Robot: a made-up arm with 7 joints.
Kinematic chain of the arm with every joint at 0, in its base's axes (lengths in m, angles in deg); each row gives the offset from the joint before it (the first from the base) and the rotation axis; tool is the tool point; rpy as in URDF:
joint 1: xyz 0 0 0 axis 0.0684 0.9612 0.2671
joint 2: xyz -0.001 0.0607 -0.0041 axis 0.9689 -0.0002 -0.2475
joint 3: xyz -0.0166 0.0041 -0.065 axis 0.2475 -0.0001 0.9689
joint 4: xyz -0.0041 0 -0.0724 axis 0.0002 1 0
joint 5: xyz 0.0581 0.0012 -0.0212 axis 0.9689 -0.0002 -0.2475
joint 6: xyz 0.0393 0 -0.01 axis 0.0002 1 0
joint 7: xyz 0.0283 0 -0.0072 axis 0.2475 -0.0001 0.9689
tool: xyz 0 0 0 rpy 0 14.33 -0.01
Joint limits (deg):
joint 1: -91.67..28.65
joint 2: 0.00..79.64
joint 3: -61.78..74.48
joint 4: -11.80..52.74
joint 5: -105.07..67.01
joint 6: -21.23..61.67
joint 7: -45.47..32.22
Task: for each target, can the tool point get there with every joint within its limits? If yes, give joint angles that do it. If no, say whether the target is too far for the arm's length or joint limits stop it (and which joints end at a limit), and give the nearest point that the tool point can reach.
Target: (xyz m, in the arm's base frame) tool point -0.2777 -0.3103 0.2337
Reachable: no: too far | nearest point 0.1000 -0.1004 0.0266 | short by 0.479 m
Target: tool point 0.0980 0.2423 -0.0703
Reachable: yes | joints 2.21 53.41 38.85 9.67 -88.71 32.96 -8.25
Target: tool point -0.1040 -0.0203 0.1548
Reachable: no: joint limits stop it (at a limit: joint 1, joint 2, joint 4, joint 6) | nearest point 0.0164 0.1609 0.1539 | short by 0.218 m
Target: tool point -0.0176 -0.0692 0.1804
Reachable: no: joint limits stop it (at a limit: joint 1, joint 2, joint 4, joint 6) | nearest point 0.1279 -0.0655 0.0833 | short by 0.175 m
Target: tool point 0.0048 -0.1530 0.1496
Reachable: no: joint limits stop it (at a limit: joint 1, joint 2, joint 4, joint 6) | nearest point 0.1132 -0.0874 0.0568 | short by 0.157 m
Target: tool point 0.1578 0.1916 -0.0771
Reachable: yes | joints -16.90 61.95 4.41 6.03 -72.46 33.69 11.40
